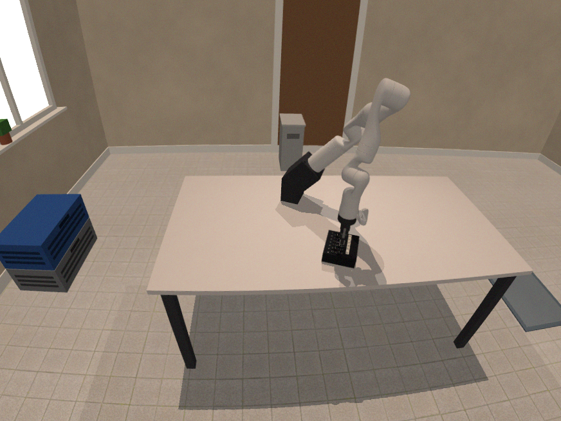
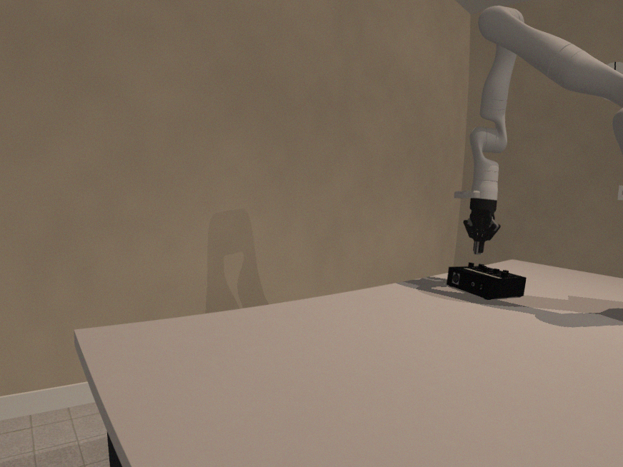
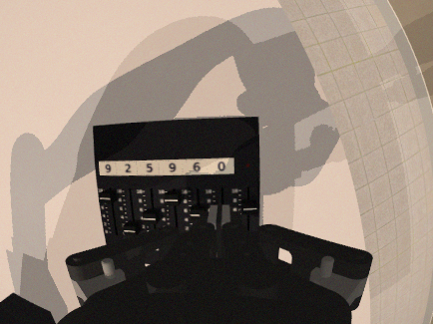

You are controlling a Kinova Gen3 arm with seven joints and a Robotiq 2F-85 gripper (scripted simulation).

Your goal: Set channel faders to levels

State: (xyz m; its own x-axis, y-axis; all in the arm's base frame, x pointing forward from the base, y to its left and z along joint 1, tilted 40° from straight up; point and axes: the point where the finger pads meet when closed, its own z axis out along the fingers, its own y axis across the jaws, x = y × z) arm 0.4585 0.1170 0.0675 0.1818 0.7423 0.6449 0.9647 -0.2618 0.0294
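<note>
Right now the master fader cap is 50 mm below my hand, 20 mm ahead of it and 10 mm to the right of it.
</note>
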